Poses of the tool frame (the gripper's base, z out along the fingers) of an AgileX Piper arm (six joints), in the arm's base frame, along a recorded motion.
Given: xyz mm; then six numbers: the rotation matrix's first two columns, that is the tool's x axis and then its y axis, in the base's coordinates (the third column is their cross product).
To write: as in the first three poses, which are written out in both.
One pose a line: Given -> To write
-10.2 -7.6 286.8 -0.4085 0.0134 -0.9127 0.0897 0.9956 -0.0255 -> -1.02 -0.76 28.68 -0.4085 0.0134 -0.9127 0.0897 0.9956 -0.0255
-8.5 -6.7 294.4 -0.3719 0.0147 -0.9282 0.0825 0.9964 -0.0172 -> -0.85 -0.67 29.44 -0.3719 0.0147 -0.9282 0.0825 0.9964 -0.0172
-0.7 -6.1 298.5 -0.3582 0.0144 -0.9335 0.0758 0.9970 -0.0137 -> -0.07 -0.61 29.85 -0.3582 0.0144 -0.9335 0.0758 0.9970 -0.0137
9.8 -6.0 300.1 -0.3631 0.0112 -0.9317 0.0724 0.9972 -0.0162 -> 0.98 -0.60 30.01 -0.3631 0.0112 -0.9317 0.0724 0.9972 -0.0162
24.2 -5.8 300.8 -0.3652 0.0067 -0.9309 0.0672 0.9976 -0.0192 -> 2.42 -0.58 30.08 -0.3652 0.0067 -0.9309 0.0672 0.9976 -0.0192
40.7 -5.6 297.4 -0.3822 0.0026 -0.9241 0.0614 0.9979 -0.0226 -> 4.07 -0.56 29.74 -0.3822 0.0026 -0.9241 0.0614 0.9979 -0.0226
